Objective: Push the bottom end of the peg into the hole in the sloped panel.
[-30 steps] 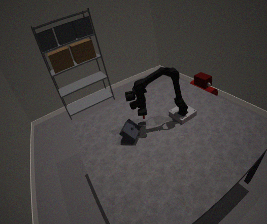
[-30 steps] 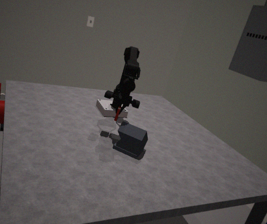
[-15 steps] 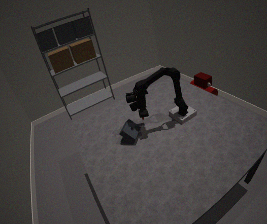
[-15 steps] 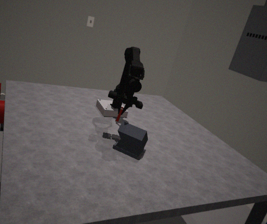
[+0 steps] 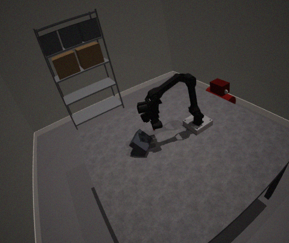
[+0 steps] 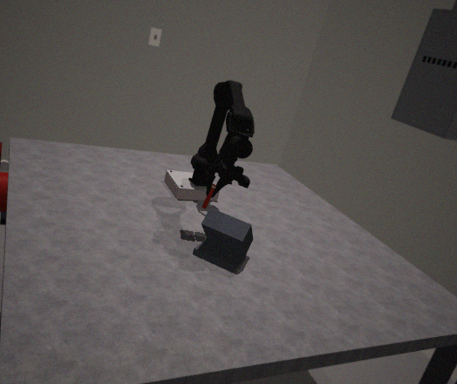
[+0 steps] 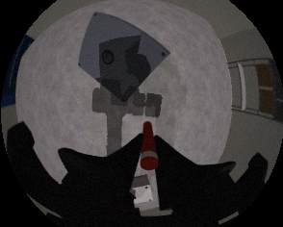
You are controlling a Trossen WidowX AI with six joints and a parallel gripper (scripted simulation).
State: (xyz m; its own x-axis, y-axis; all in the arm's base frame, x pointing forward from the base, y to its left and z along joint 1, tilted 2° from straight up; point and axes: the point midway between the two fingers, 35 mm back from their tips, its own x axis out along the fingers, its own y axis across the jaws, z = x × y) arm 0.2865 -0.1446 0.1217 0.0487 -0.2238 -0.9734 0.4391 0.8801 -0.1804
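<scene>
The panel block is 130 mm ahead of my gripper tip and 50 mm below it. Round my gripper tip: red peg (20 mm above).
</scene>
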